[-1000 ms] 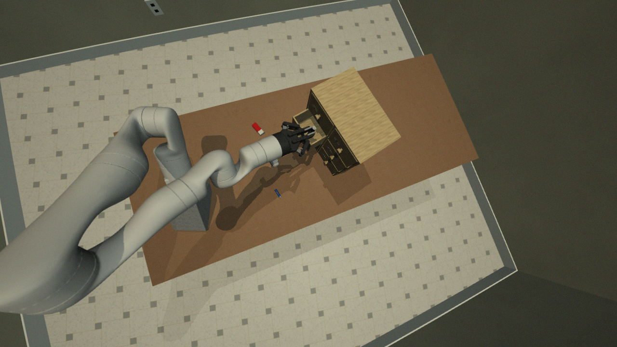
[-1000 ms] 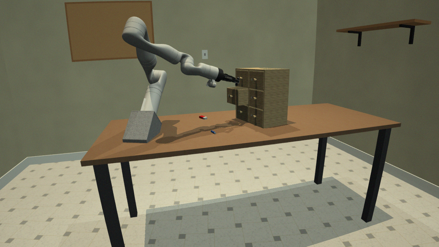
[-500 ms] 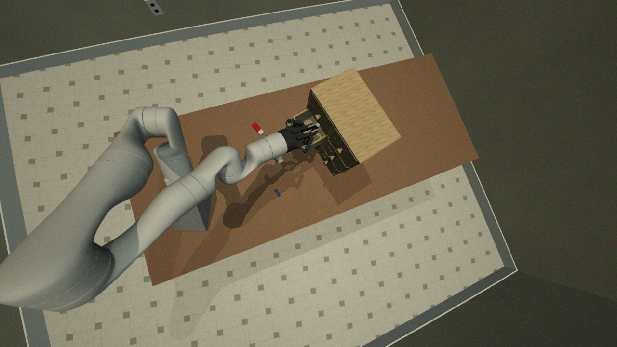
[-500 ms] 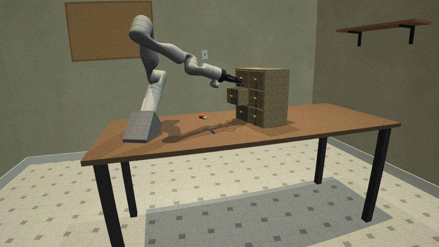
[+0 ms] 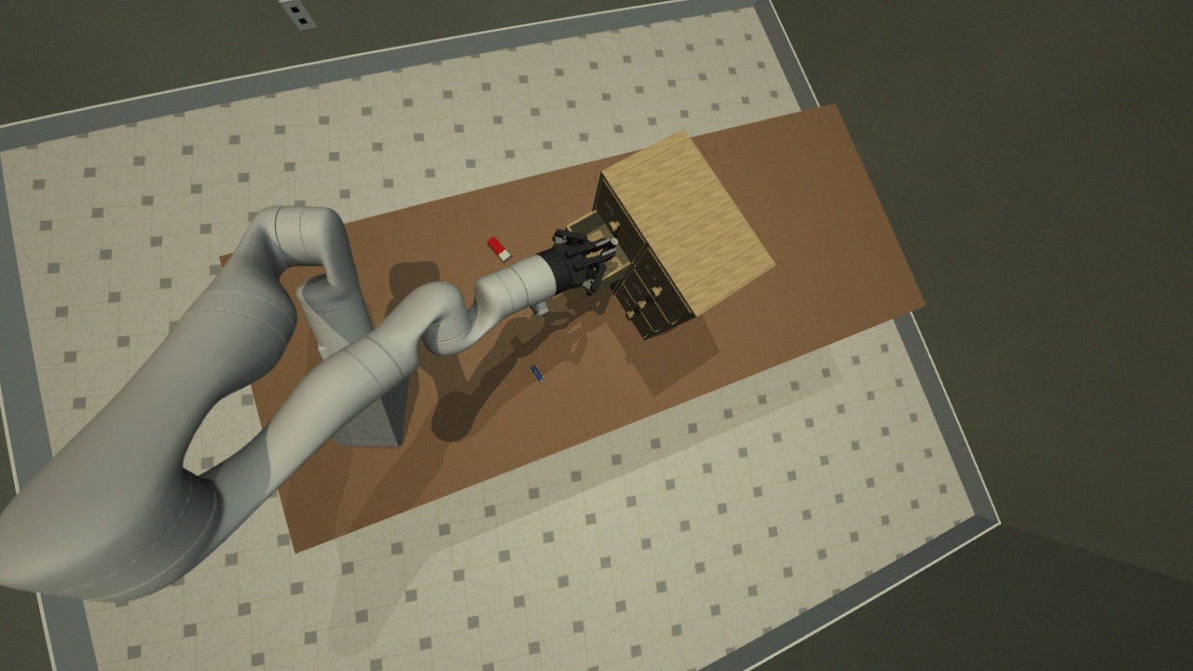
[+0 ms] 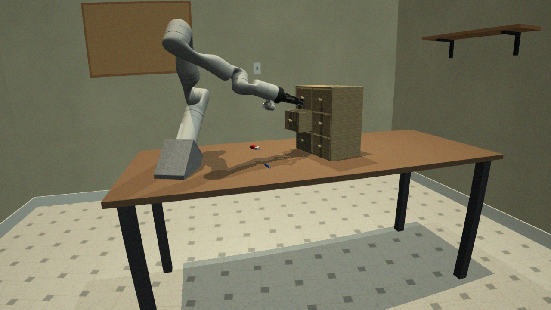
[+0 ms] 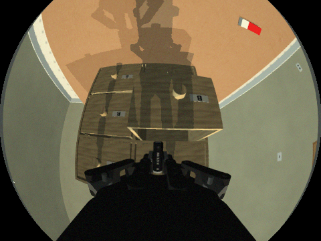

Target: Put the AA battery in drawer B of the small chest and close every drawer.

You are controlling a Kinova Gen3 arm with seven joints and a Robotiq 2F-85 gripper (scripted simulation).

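Now: hand 10 mm short of the black battery. The rest, counted from my hand: white eraser (180 mm behind, 160 mm to the left, 240 mm below); drawer (50 mm ahead, 40 mm to the left, 110 mm below); blue AA battery (210 mm behind, 160 mm to the right, 240 mm below).
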